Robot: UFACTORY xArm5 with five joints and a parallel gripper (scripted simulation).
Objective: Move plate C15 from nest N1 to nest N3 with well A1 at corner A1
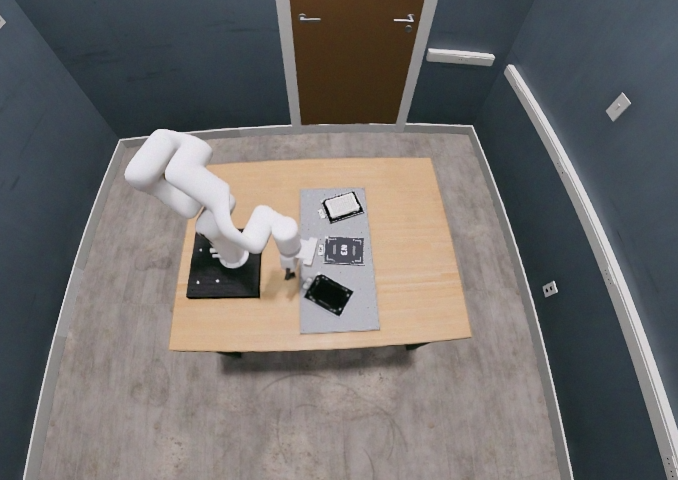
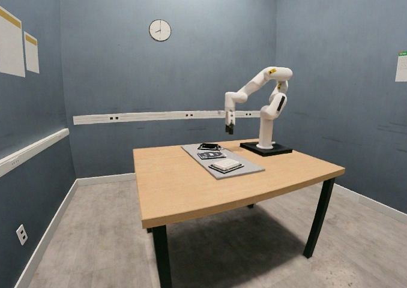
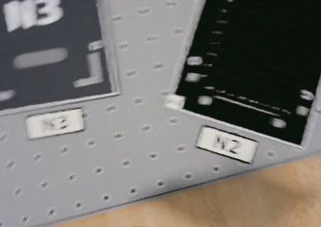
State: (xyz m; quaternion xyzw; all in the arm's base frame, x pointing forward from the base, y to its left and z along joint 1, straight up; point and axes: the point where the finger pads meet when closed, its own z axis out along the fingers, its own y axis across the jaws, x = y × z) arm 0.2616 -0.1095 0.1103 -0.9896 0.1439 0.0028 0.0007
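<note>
Right now the white plate is 21 cm ahead of my hand, 30 cm to the left of it and 11 cm below it. The rest, counted from my hand: black plate 11 cm ahead, 9 cm to the right, 11 cm below; then black nest 21 cm ahead, 30 cm to the left, 13 cm below.
</note>
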